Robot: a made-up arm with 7 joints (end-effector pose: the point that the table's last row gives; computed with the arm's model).
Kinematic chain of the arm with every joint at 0, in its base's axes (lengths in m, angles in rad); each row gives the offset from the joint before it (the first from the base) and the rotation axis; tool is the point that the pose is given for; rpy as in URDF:
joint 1: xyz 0 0 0.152 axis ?
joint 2: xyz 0 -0.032 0.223 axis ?
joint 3: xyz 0 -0.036 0.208 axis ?
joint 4: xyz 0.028 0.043 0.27 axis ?
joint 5: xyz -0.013 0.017 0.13 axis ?
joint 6: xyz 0 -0.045 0.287 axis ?
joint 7: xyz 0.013 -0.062 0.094 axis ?
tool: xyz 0 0 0 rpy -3.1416 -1.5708 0
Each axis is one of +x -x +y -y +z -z.
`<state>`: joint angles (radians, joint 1 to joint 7).
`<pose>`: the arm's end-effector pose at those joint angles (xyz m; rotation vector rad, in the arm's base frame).
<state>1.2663 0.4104 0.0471 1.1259 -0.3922 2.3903 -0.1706</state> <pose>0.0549 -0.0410 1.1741 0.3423 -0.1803 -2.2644</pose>
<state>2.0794 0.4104 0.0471 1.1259 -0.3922 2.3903 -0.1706</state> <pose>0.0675 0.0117 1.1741 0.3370 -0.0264 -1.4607</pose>
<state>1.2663 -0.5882 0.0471 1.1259 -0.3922 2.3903 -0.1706</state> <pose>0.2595 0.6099 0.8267 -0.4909 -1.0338 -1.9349</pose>
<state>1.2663 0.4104 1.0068 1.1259 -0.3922 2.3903 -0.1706</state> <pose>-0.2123 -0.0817 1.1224 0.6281 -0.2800 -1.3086</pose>
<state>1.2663 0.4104 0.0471 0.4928 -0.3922 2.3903 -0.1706</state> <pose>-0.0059 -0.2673 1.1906 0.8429 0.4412 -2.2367</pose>
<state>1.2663 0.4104 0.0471 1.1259 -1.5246 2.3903 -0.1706</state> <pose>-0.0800 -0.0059 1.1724 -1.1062 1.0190 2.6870</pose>
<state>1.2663 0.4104 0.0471 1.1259 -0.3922 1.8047 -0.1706</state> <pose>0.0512 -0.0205 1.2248 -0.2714 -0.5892 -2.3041</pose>
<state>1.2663 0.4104 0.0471 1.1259 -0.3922 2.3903 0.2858</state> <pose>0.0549 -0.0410 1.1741 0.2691 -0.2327 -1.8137</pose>
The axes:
joint 1: +z
joint 2: -y
joint 3: +z
joint 4: +y
joint 5: +z
joint 6: -y
joint 7: +x

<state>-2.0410 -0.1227 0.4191 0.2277 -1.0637 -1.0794 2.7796</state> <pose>-0.1851 -0.1344 1.2875 -2.5821 -1.2328 0.4227</pose>
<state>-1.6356 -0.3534 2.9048 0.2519 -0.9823 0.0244 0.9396</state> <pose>-0.0640 -0.2865 1.3308 -1.6187 0.6523 -1.3693</pose>
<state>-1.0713 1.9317 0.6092 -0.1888 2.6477 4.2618 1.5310</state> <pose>-0.3011 0.6525 -0.0756 0.5389 0.3098 0.4404</pose>
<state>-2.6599 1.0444 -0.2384 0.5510 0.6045 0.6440 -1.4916</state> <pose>0.4768 0.4649 1.0661 0.4237 -0.0726 -0.6104</pose>
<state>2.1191 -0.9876 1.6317 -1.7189 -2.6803 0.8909 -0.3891</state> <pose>0.3224 0.4907 0.7283 2.1121 1.3453 1.0097</pose>
